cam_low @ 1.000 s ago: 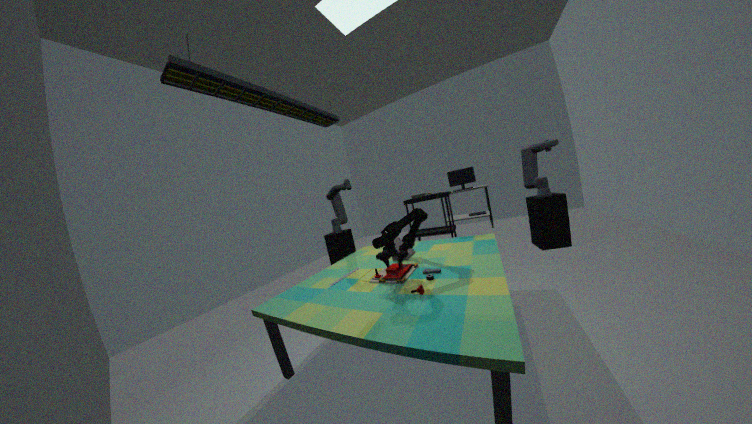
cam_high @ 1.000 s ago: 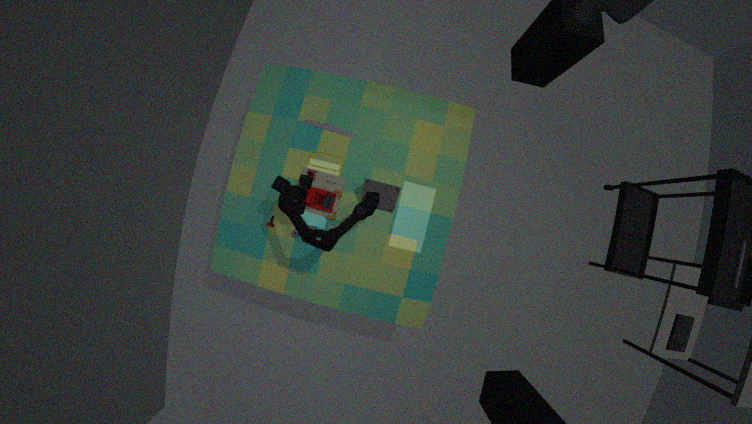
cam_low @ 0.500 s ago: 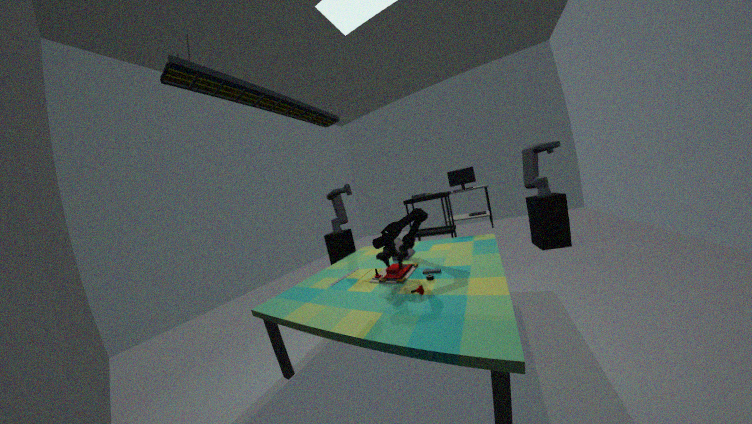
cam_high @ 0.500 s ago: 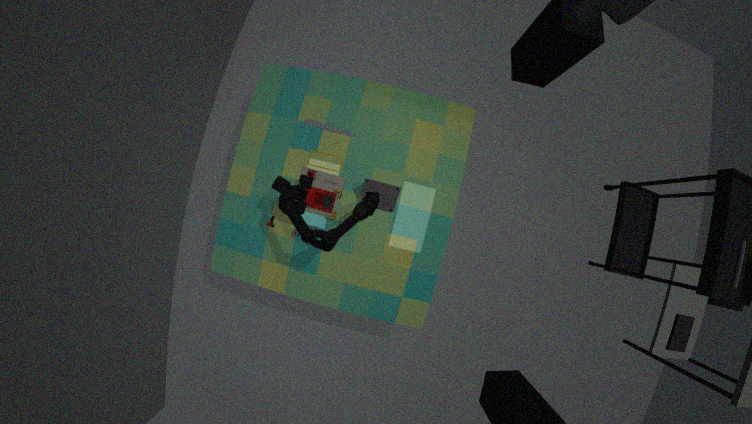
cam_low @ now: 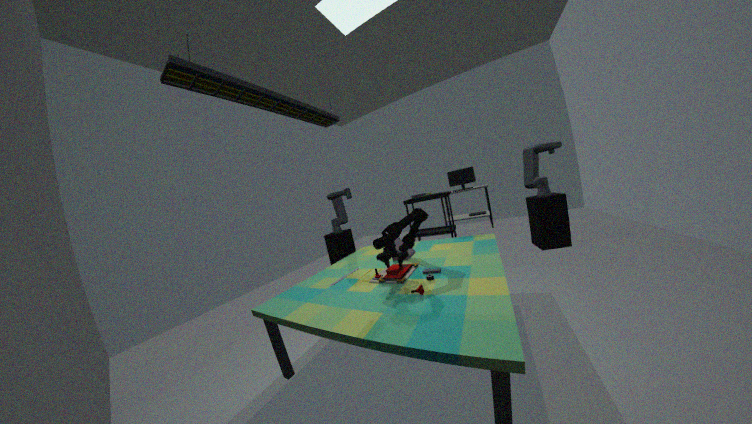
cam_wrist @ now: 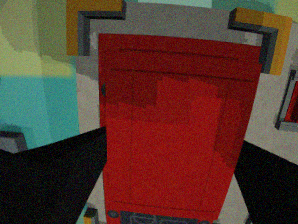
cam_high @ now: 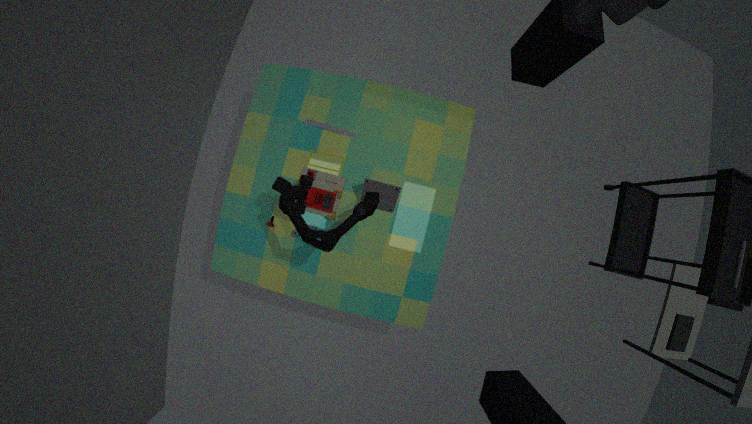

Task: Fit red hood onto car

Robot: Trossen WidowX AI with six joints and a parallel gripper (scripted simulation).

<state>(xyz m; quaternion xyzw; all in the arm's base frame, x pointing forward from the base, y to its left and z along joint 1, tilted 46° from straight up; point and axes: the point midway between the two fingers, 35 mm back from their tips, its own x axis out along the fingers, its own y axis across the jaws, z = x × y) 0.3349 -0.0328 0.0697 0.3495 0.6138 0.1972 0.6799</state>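
Now: gripper tip 4 cm past the grey jig, 4 cm above it and 1 cm to the left of it. Also, from my gripper tip: red hood 1 cm above.
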